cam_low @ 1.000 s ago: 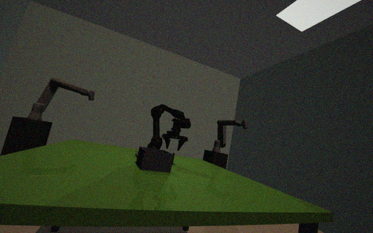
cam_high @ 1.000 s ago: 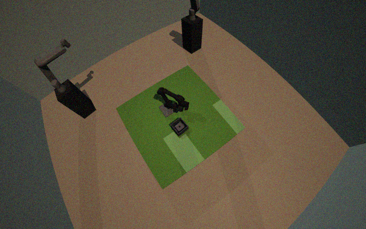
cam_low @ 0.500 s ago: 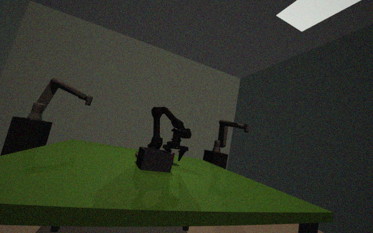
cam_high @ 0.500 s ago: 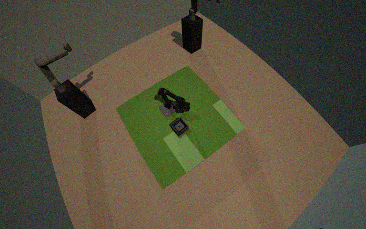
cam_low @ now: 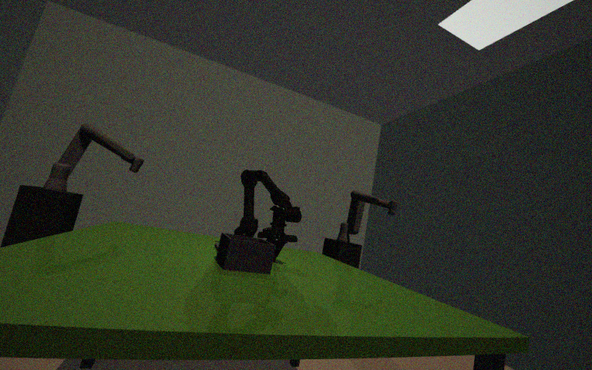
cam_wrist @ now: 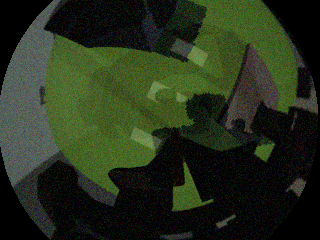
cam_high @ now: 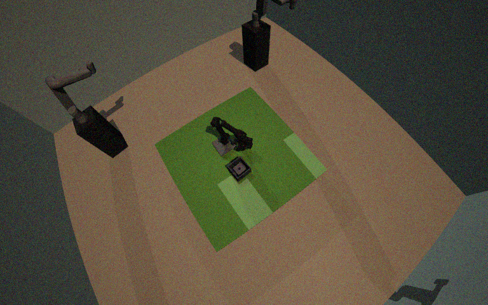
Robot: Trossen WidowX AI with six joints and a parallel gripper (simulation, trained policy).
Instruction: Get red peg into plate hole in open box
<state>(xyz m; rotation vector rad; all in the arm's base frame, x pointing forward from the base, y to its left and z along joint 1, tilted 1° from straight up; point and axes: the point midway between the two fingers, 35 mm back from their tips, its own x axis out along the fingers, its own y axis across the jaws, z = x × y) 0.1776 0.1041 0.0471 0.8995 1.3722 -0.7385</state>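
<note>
My gripper tip is now 20 mm below the small red peg and 10 mm past it. From my gripper tip the other things lie so: dark box (180 mm to the right, 160 mm ahead).
</note>
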